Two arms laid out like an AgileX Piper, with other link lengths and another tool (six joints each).
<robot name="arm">
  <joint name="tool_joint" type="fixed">
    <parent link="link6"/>
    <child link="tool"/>
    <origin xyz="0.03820 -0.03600 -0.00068" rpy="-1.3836 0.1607 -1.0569"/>
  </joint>
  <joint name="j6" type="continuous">
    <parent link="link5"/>
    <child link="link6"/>
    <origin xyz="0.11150 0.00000 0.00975"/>
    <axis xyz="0.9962 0 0.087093"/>
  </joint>
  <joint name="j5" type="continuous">
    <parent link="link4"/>
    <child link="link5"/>
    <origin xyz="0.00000 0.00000 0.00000"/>
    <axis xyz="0 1 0"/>
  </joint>
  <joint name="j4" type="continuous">
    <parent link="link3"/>
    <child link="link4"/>
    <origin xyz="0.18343 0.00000 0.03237"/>
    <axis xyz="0.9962 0 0.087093"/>
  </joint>
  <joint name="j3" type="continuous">
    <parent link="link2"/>
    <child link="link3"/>
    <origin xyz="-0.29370 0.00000 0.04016"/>
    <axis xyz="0 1 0"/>
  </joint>
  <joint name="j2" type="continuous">
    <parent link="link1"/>
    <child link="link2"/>
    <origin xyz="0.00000 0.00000 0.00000"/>
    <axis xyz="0 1 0"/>
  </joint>
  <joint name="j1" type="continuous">
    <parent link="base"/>
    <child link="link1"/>
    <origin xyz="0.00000 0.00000 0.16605"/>
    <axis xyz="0 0 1"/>
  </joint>
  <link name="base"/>
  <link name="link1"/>
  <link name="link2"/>
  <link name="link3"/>
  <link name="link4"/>
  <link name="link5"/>
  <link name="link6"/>
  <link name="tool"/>
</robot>
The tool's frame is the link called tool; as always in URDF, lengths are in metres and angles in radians. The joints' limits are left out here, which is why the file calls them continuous.
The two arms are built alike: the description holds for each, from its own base.
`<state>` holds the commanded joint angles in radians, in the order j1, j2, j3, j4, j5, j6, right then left.
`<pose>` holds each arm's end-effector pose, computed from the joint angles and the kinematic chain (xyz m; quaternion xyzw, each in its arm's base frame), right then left.
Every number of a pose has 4 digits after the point. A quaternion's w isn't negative.
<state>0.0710 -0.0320 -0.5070 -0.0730 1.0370 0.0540 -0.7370 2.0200 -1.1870 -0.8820 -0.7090 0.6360</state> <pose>-0.0174 -0.0466 0.2558 -0.5908 0.5286 -0.2058 0.5737 0.3661 -0.2728 0.2631 -0.5078 0.5283 -0.3194 0.6009</pose>
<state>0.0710 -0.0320 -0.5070 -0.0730 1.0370 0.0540 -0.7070 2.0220 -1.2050 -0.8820 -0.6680 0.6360</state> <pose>-0.0174 -0.0466 0.2558 -0.5908 0.5286 -0.2058 0.5737 0.3736 -0.2667 0.2628 -0.5157 0.5316 -0.3143 0.5938</pose>
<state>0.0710 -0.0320 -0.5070 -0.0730 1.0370 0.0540 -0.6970 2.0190 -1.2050 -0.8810 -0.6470 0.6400</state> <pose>-0.0174 -0.0466 0.2558 -0.5908 0.5286 -0.2058 0.5737 0.3745 -0.2644 0.2617 -0.5161 0.5370 -0.3112 0.5903</pose>
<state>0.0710 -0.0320 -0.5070 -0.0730 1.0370 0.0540 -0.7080 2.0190 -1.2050 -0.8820 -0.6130 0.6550</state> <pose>-0.0174 -0.0466 0.2558 -0.5908 0.5286 -0.2058 0.5737 0.3690 -0.2710 0.2574 -0.5066 0.5553 -0.3107 0.5818</pose>
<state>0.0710 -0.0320 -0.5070 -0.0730 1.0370 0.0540 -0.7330 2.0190 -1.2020 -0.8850 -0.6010 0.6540</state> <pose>-0.0174 -0.0466 0.2558 -0.5908 0.5286 -0.2058 0.5737 0.3609 -0.2805 0.2552 -0.5005 0.5667 -0.3159 0.5732</pose>
